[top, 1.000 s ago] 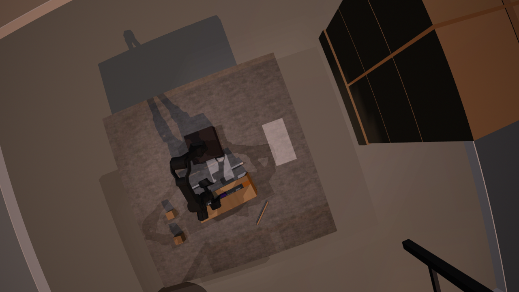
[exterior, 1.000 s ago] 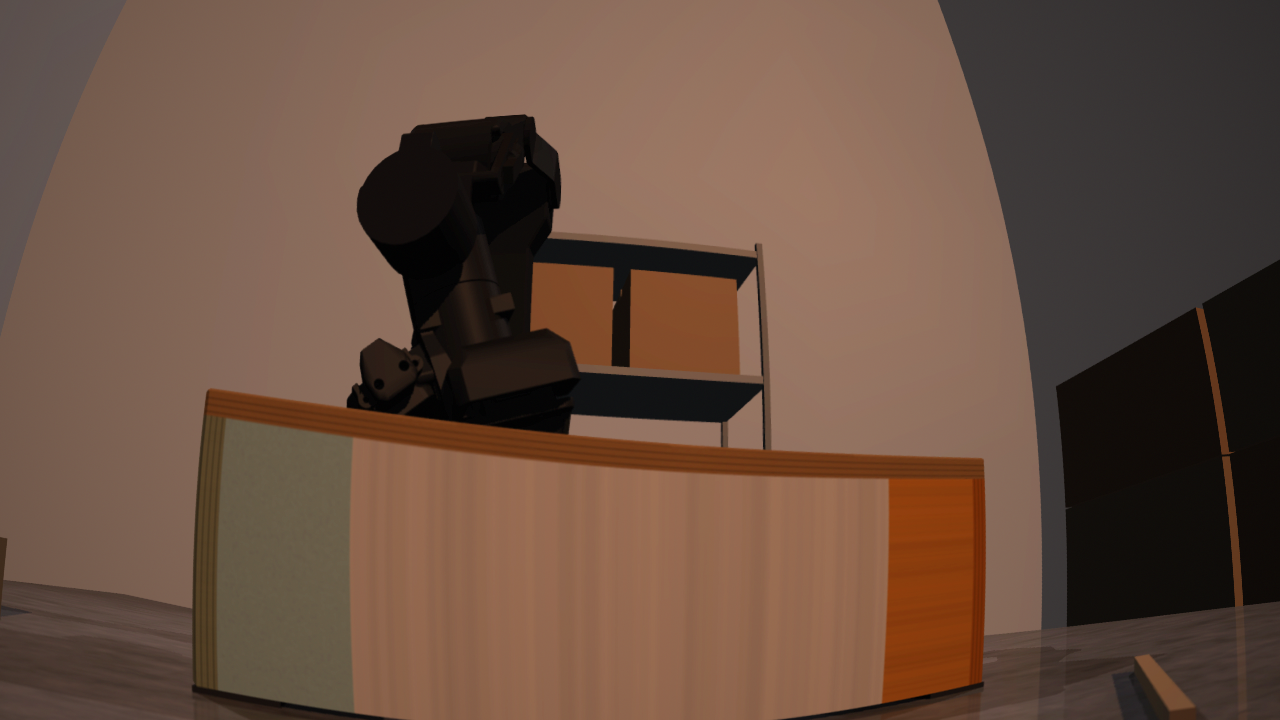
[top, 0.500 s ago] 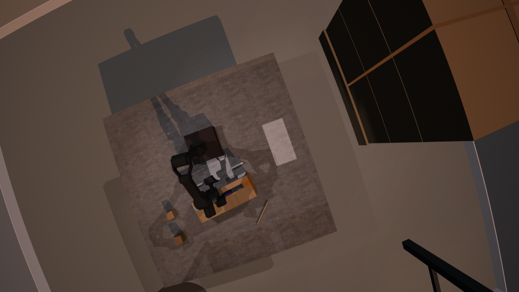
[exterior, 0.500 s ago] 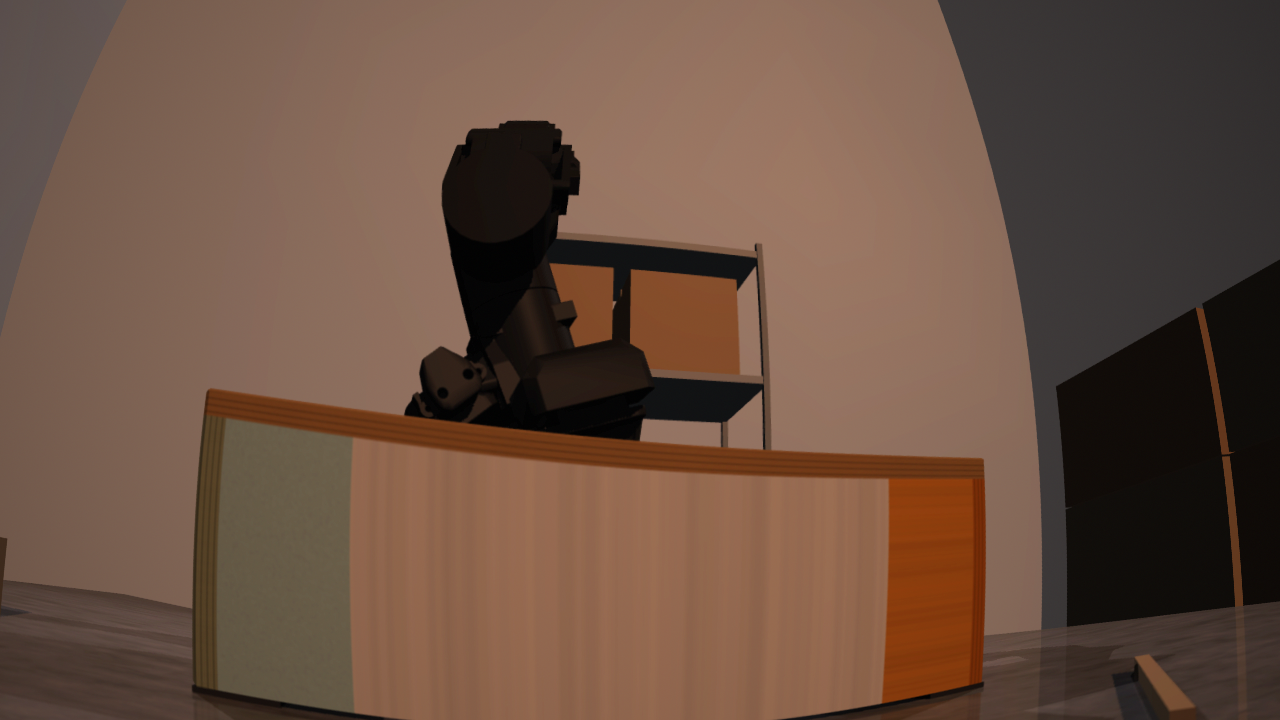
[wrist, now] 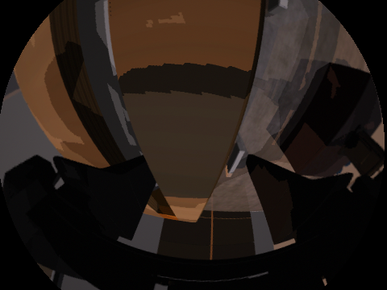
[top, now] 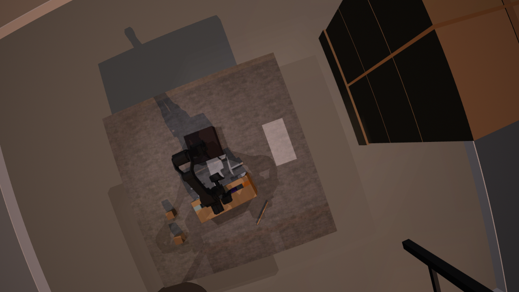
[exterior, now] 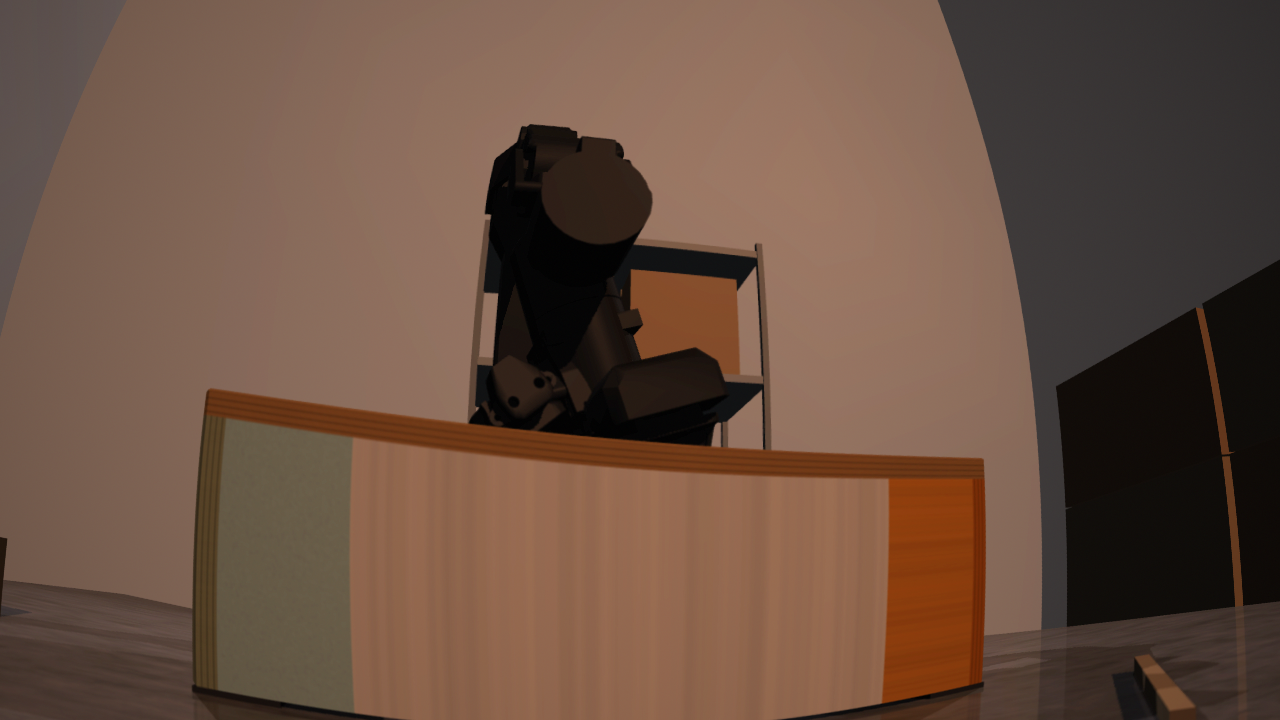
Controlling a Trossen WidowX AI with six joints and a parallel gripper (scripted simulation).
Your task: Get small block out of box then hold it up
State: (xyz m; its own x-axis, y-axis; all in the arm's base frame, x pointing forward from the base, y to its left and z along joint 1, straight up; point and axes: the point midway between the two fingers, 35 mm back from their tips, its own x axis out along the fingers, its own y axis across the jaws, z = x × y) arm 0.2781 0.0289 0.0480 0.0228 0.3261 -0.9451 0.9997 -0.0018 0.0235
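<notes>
Now: gripper tip 5 cm short of the purple block and 2 cm to the right of it. Also, from my gripper tip: wooden box 3 cm ahead, 6 cm to the right, 3 cm below.
</notes>
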